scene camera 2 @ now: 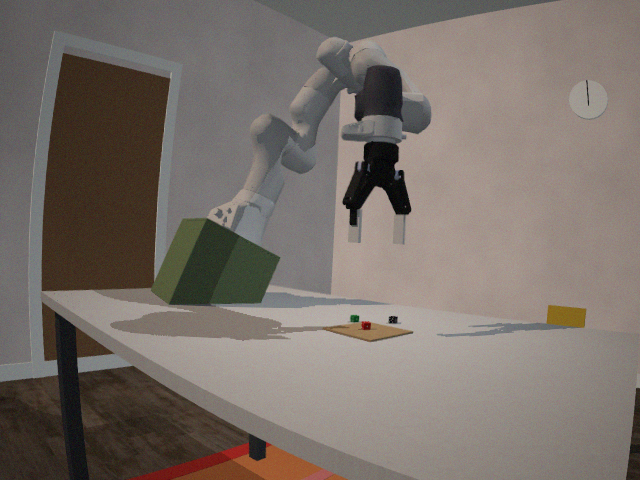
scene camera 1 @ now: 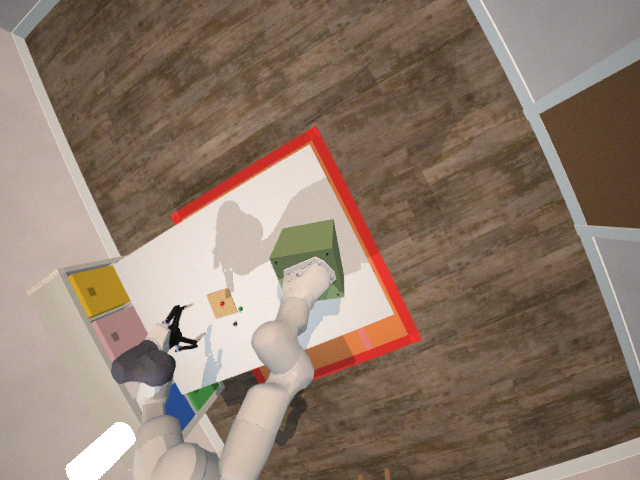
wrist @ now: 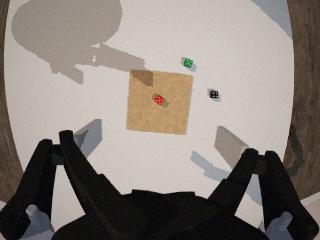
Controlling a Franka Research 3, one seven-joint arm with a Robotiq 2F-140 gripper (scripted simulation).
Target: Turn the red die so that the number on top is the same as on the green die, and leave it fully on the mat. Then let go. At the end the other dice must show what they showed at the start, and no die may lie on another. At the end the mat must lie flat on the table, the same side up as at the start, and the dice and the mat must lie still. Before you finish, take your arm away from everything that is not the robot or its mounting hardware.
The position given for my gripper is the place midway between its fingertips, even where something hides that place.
I see my gripper [scene camera 2: 377,243] and a tan mat [scene camera 2: 377,332].
The tan mat also shows in the wrist view [wrist: 144,114]. My gripper is seen too in the wrist view [wrist: 159,133].
